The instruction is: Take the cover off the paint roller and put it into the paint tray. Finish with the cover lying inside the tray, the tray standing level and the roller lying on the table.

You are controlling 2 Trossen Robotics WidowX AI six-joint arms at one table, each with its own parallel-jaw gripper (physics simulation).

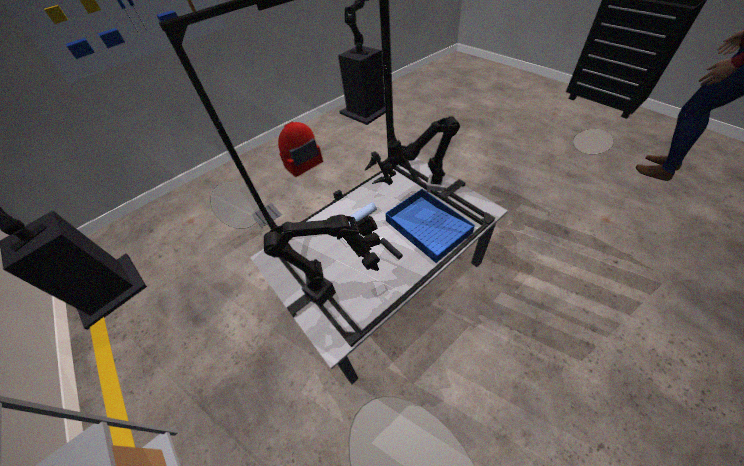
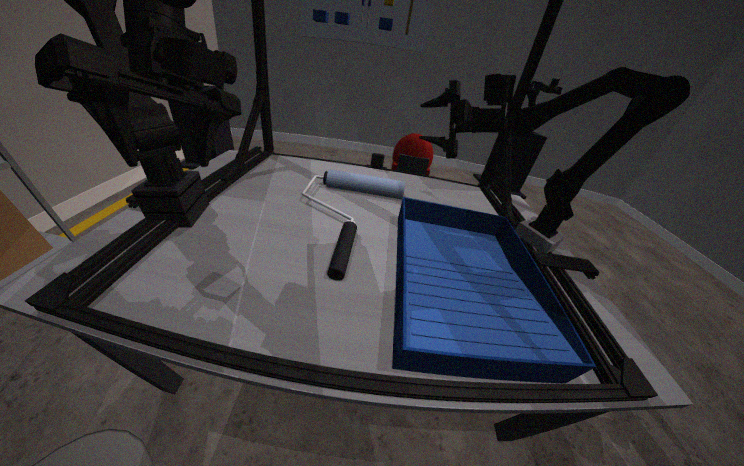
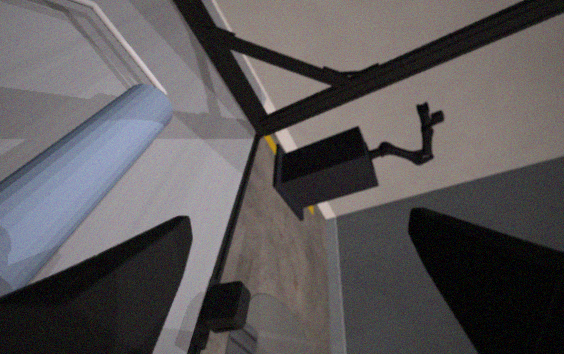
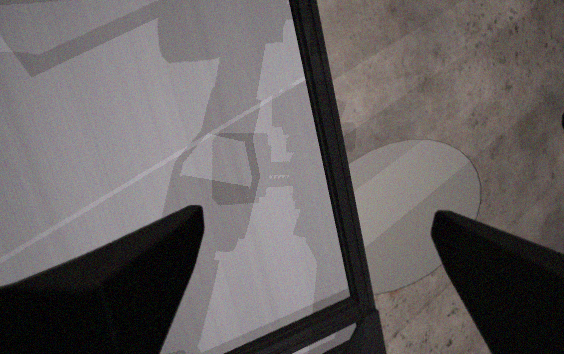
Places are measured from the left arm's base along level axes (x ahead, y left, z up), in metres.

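Pixels of known places: left gripper, between the fingertips: (image 1: 368, 177) (image 2: 419, 121) (image 3: 300, 223); right gripper, between the fingertips: (image 2: 173, 166) (image 4: 317, 219); left arm's base, origin of its link: (image 1: 436, 180) (image 2: 543, 229); right arm's base, origin of its link: (image 1: 316, 285) (image 2: 166, 179).
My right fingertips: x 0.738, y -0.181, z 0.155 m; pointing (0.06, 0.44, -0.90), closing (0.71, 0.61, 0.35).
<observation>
Ahead of a thing's pixels: the offset from my right fingertips to its top centre. "spot": to the spot under its first point. Level surfaces: height alone.
The paint roller lies on the table; its black handle @(spot: 0.019 m left, 0.220 m back, 0.178 m down) (image 1: 391, 248) (image 2: 342, 250) and white wire frame (image 2: 331, 208) (image 3: 127, 47) are joined to the light blue cover @(0.212 m right, 0.403 m back, 0.155 m down) (image 1: 364, 211) (image 2: 365, 183) (image 3: 95, 175), which is still on the roller. The blue paint tray @(0.177 m left, 0.420 m back, 0.145 m down) (image 1: 439, 233) (image 2: 472, 321) stands level to the right of the roller, with no cover in it. My left gripper (image 1: 370, 175) (image 2: 421, 121) (image 3: 300, 223) is open and empty, above the table's far side, beyond the cover. My right gripper (image 1: 376, 246) (image 2: 168, 164) (image 4: 317, 219) is open and empty, raised above the left part of the table.
Dark rails (image 2: 307, 370) edge the table @(0.209 m down) (image 1: 345, 279) (image 2: 274, 323) (image 4: 100, 150). Upright frame posts (image 1: 216, 123) (image 2: 262, 82) stand at its far corners. A small black block @(spot: 0.375 m right, 0.532 m back, 0.161 m down) (image 1: 337, 194) (image 2: 377, 160) (image 3: 227, 305) sits on the far rail. A red helmet (image 1: 299, 145) (image 2: 412, 150) shows beyond it.
</observation>
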